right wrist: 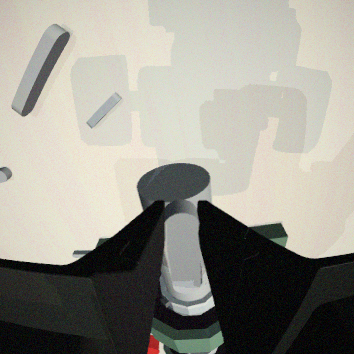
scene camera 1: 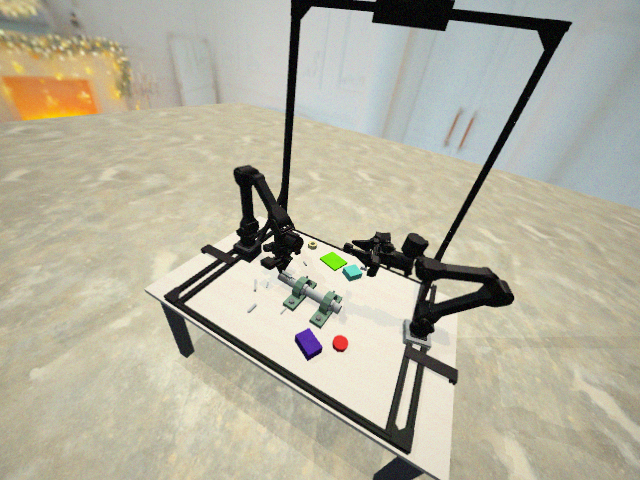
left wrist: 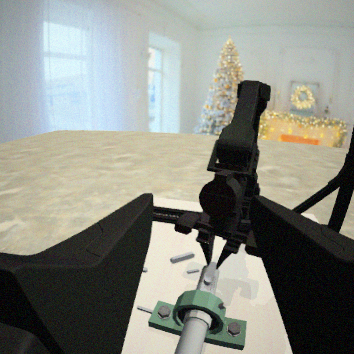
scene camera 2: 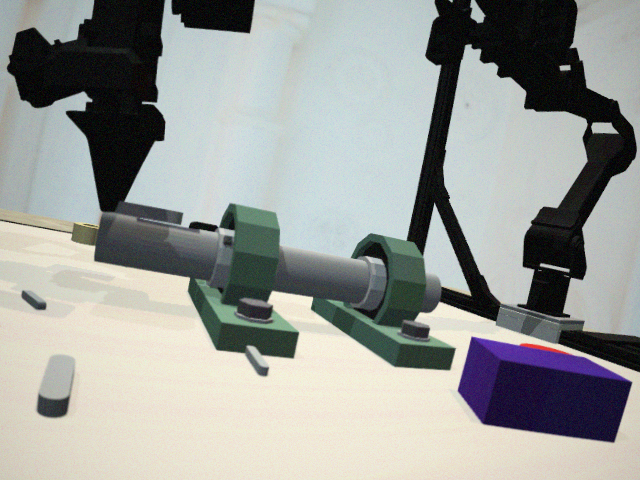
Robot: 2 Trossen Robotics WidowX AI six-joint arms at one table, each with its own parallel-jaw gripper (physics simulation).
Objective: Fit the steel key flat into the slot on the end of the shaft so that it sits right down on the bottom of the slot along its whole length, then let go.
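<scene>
The grey shaft lies through two green bearing blocks. The steel key is between the fingertips of my right gripper, which is shut on it at the shaft's slotted end. In scene camera 2 the key stands above the shaft's top line, with the slot showing in front of it. In the right wrist view the key runs roughly along the shaft and hides most of the slot; its underside is hidden. My left gripper is open and empty, away from the shaft.
Several loose keys lie on the table, one large and one small. A purple block and a red disc are nearby. A green plate, a teal block and a brass nut lie behind.
</scene>
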